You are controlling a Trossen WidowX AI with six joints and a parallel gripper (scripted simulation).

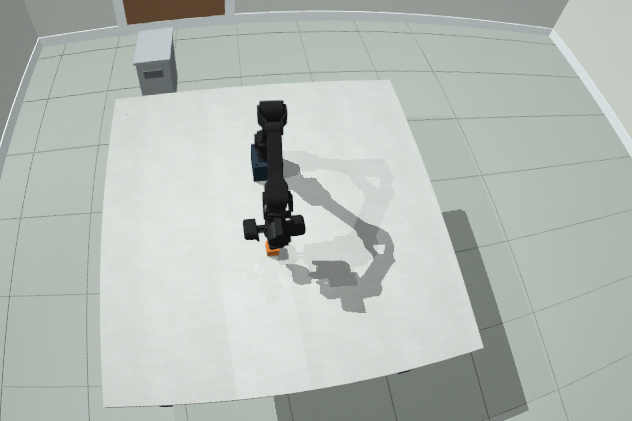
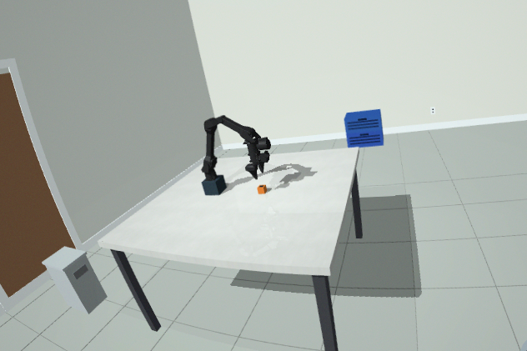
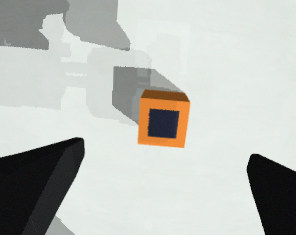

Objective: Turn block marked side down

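Right now the orange block is 8 cm below my gripper tip and 1 cm behind it.
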